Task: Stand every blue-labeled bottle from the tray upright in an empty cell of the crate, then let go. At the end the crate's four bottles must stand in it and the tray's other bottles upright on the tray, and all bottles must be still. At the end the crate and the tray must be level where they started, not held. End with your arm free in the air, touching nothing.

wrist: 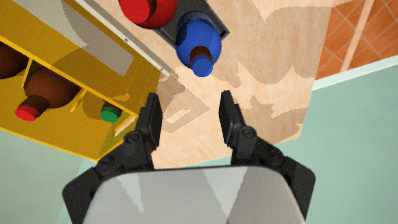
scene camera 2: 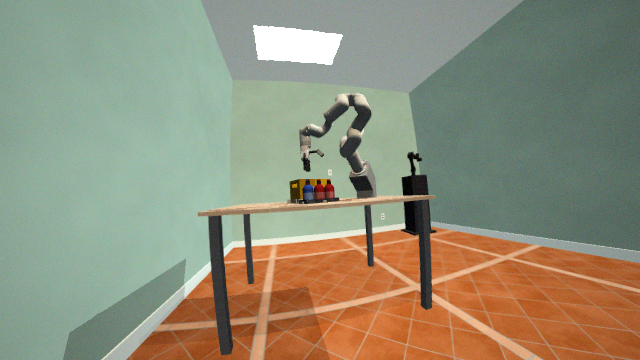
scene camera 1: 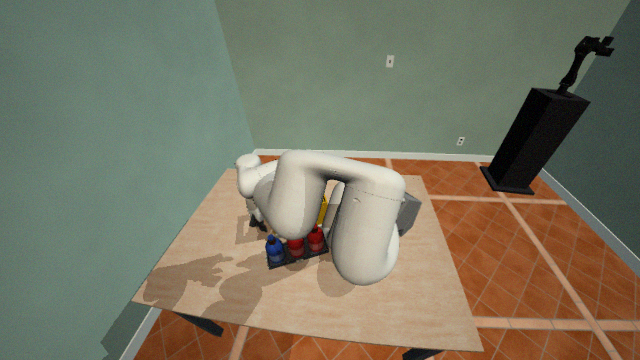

The pictures show: my gripper, a blue-labeled bottle and a yellow crate.
